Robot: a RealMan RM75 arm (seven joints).
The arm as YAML. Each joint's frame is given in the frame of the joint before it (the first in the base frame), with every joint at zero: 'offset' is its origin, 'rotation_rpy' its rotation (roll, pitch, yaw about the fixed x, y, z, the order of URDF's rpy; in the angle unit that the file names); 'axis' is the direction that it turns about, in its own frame. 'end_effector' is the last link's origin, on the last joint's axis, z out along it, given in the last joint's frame.
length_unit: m
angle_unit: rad
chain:
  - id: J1
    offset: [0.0, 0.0, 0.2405]
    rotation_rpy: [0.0, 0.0, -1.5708]
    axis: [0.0, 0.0, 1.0]
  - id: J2
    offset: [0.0, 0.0, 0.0]
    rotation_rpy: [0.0, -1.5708, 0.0]
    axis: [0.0, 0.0, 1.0]
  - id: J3
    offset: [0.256, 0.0, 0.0]
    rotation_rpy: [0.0, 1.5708, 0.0]
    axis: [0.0, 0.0, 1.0]
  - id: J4
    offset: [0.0, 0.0, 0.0]
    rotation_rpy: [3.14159, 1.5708, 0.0]
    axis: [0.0, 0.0, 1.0]
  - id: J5
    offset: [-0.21, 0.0, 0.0]
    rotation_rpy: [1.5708, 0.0, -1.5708]
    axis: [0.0, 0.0, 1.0]
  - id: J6
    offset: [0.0, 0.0, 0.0]
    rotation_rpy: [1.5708, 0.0, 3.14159]
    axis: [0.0, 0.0, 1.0]
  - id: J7
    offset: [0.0, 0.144, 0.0]
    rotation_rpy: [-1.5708, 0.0, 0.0]
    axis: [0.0, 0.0, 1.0]
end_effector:
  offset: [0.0, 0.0, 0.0]
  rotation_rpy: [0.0, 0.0, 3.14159]
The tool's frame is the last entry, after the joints.
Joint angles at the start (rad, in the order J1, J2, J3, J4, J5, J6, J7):
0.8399, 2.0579, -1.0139, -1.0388, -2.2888, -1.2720, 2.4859
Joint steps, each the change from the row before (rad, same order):
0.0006, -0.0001, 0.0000, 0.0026, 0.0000, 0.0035, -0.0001
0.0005, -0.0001, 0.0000, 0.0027, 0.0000, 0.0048, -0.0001
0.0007, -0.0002, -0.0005, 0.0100, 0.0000, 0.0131, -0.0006
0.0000, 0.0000, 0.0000, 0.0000, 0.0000, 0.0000, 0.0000
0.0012, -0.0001, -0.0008, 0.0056, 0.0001, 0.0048, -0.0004
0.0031, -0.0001, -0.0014, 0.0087, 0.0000, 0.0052, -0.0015
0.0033, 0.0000, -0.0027, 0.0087, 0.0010, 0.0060, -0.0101
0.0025, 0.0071, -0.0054, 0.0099, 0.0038, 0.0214, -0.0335
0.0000, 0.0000, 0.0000, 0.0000, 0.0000, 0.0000, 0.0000
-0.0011, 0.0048, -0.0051, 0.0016, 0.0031, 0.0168, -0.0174
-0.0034, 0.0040, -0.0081, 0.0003, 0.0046, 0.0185, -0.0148
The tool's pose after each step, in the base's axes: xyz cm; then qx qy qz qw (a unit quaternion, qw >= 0). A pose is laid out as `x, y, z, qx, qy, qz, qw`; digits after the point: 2 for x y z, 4 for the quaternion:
12.44, 43.92, 2.64, -0.8940, 0.3837, 0.1078, 0.2046
12.47, 43.98, 2.63, -0.8934, 0.3842, 0.1085, 0.2059
12.62, 44.11, 2.54, -0.8916, 0.3866, 0.1096, 0.2088
12.62, 44.11, 2.54, -0.8916, 0.3866, 0.1096, 0.2088
12.66, 44.16, 2.46, -0.8911, 0.3876, 0.1095, 0.2093
12.69, 44.21, 2.32, -0.8910, 0.3882, 0.1088, 0.2089
12.68, 44.27, 2.16, -0.8927, 0.3846, 0.1073, 0.2089
12.55, 44.37, 1.73, -0.8977, 0.3708, 0.1079, 0.2122
12.55, 44.37, 1.73, -0.8977, 0.3708, 0.1079, 0.2122
12.47, 44.44, 1.53, -0.8998, 0.3627, 0.1097, 0.2163
12.44, 44.50, 1.34, -0.9013, 0.3555, 0.1116, 0.2210

